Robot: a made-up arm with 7 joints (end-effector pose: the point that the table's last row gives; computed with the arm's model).
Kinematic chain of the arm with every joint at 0, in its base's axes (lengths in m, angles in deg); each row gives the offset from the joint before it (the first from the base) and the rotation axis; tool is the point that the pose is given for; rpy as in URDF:
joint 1: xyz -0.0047 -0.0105 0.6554 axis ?
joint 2: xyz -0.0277 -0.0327 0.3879 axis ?
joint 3: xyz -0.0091 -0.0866 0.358 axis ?
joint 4: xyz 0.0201 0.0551 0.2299 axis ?
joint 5: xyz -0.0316 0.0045 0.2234 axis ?
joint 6: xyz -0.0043 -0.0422 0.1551 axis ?
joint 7: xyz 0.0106 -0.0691 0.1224 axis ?
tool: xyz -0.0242 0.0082 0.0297 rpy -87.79 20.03 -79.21
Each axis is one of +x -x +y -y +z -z.
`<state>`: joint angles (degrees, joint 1 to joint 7).
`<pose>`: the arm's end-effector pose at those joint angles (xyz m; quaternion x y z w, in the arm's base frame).
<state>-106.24 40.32 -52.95 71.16 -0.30 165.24 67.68</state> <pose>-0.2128 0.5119 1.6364 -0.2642 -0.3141 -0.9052 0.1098</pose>
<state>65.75 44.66 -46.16 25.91 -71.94 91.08 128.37</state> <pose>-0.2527 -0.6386 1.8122 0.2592 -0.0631 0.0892 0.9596</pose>
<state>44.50 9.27 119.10 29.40 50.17 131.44 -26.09</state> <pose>-0.1449 -0.1042 1.8708 -0.0346 0.1105 0.8032 0.5843</pose>
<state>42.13 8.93 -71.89 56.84 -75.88 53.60 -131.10</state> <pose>0.2568 -0.2628 2.0049 0.6168 -0.0626 0.2126 0.7553</pose>
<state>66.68 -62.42 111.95 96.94 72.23 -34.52 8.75</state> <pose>-0.2153 0.3227 1.5014 0.1410 0.4712 -0.4092 0.7685</pose>
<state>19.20 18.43 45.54 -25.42 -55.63 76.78 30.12</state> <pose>-0.4971 -0.4820 1.7479 0.2214 -0.1484 -0.2292 0.9362</pose>
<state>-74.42 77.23 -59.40 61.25 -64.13 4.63 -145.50</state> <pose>-0.6450 0.7343 1.4552 0.2586 -0.9143 0.0677 0.3044</pose>
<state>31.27 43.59 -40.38 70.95 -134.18 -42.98 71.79</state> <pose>-0.1747 -0.4869 1.9713 -0.6509 -0.5157 0.5540 0.0588</pose>
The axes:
joint 1: +z
joint 2: -y
joint 3: +z
joint 4: +y
joint 5: +z
joint 6: -y
joint 7: +x

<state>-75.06 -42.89 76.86 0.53 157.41 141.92 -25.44</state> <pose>0.1243 -0.4693 1.7249 0.6747 0.0972 0.4471 0.5792</pose>
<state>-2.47 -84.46 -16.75 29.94 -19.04 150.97 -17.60</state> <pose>0.8183 -0.1837 1.1052 -0.5704 0.0926 -0.6083 0.5441</pose>
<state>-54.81 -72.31 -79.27 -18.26 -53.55 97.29 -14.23</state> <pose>0.6026 -0.5671 1.2450 0.6539 0.0224 0.5711 0.4957</pose>
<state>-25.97 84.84 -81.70 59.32 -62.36 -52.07 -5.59</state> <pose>-1.0636 -0.0792 1.0919 0.4430 0.7744 0.2275 0.3903</pose>
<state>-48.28 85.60 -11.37 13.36 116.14 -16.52 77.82</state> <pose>-0.7389 0.7748 1.3586 -0.6446 0.4671 -0.1198 0.5933</pose>
